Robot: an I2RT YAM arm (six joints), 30 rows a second.
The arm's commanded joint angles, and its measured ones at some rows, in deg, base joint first. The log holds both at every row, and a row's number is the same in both.
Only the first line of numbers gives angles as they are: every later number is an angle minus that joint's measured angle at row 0.
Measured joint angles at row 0:
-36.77, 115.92, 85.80, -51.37, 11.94, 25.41
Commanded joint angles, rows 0 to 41:
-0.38, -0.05, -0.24, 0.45, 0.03, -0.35
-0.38, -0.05, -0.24, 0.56, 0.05, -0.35
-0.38, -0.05, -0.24, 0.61, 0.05, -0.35
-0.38, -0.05, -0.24, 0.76, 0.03, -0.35
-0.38, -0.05, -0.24, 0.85, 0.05, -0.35
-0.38, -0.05, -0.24, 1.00, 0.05, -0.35
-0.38, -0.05, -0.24, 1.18, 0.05, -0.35
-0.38, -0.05, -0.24, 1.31, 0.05, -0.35
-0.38, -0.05, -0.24, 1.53, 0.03, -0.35
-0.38, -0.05, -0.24, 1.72, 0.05, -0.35
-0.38, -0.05, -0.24, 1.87, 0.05, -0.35
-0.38, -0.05, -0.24, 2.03, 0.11, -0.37
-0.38, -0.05, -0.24, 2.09, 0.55, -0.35
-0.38, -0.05, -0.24, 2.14, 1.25, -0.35
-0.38, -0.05, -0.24, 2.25, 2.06, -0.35
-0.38, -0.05, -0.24, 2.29, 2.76, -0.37
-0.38, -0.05, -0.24, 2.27, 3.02, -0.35
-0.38, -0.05, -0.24, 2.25, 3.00, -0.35
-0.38, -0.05, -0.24, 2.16, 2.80, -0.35
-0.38, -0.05, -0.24, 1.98, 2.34, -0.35
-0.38, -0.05, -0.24, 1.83, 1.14, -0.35
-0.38, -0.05, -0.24, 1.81, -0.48, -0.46
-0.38, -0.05, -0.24, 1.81, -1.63, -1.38
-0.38, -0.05, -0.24, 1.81, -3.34, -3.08
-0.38, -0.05, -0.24, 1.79, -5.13, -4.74
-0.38, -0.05, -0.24, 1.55, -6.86, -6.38
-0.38, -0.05, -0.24, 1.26, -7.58, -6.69
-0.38, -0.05, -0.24, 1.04, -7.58, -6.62
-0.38, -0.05, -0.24, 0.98, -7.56, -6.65
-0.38, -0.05, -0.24, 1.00, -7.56, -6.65
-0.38, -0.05, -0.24, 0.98, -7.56, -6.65
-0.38, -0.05, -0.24, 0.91, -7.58, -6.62
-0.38, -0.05, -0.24, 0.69, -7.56, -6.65
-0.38, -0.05, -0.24, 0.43, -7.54, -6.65
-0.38, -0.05, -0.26, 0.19, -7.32, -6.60
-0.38, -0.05, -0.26, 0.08, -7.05, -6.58
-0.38, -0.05, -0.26, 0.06, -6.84, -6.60
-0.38, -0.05, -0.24, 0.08, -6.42, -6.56
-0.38, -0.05, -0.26, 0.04, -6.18, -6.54
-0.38, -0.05, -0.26, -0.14, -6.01, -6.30
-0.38, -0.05, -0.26, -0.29, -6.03, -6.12
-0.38, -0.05, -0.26, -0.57, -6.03, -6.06
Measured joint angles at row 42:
-0.38, 0.00, 0.00, -0.07, -5.96, -5.90
